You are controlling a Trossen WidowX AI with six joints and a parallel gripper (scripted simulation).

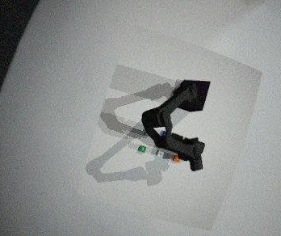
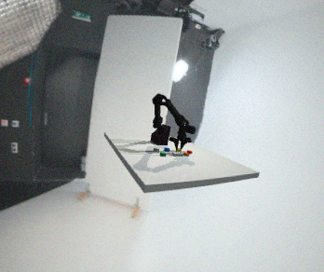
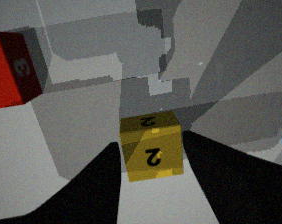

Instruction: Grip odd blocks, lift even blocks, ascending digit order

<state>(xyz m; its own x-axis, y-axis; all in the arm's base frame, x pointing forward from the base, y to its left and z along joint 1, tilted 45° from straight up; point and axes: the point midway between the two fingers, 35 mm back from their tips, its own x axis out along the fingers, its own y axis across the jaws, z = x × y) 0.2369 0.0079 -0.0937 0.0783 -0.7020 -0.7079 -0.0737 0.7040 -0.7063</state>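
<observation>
Right now my gripper tip is 50 mm short of the red block and 80 mm to the right of it. The rest, counted from my gripper tip: yellow block: right at my gripper tip; blue block: 110 mm to the right; orange block: 110 mm ahead, 10 mm to the left.
</observation>
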